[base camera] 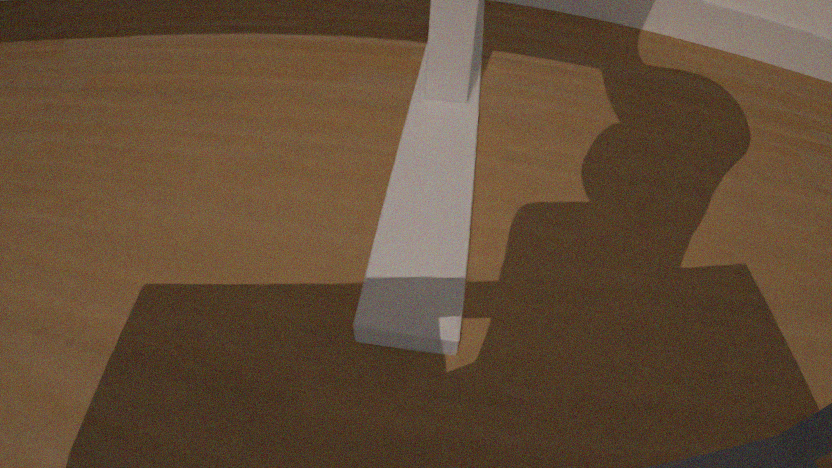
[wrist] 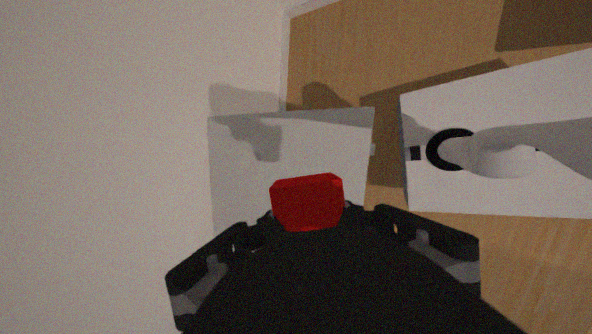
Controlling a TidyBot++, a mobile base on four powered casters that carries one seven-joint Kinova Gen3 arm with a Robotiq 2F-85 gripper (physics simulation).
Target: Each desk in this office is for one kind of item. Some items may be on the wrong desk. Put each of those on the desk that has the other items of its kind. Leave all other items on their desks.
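Places are measured from the arm's base along level axes (x right, y ahead, z up), in centimetres.
Pixels of known places: gripper, fingertip midpoint: (wrist: 308, 209); arm's base, link origin: (wrist: 453, 149).
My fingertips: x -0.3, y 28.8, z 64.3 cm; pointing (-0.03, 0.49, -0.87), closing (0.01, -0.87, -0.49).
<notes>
For each thing: its top centre in the pictures, then the offset to it from my fingertips. "spot": a spot on its surface instead. Level surfaces: height alone.
- red block-shaped item, top centre: (wrist: 291, 243) dx -1.0, dy -0.7, dz +4.7 cm
- light grey flat surface, surface height: dz -32.0 cm
- leg, surface spot: (base camera: 427, 192) spot: dx +5.6, dy +15.2, dz -101.5 cm
- wooden floor, surface height: dz -104.0 cm
My gripper (wrist: 308, 209) is shut on a red block-shaped item (wrist: 307, 200) in the wrist view. The item sticks out beyond the fingertips; its lower part is hidden by the gripper. A light grey flat surface (wrist: 320, 155), perhaps a desk top, shows behind and beyond the item, with shadows across its upper left. How far the item is above it cannot be told. Neither the gripper nor the red item shows in the base view. No other desk items can be made out.
My white base (wrist: 550, 195), with the arm's mount and a black ring, stands at the right in the wrist view. A pale, wall-like surface (wrist: 110, 150) fills the left. In the base view, a long white foot or leg (base camera: 427, 192) stands on the wooden floor (base camera: 203, 174), close ahead.
</notes>
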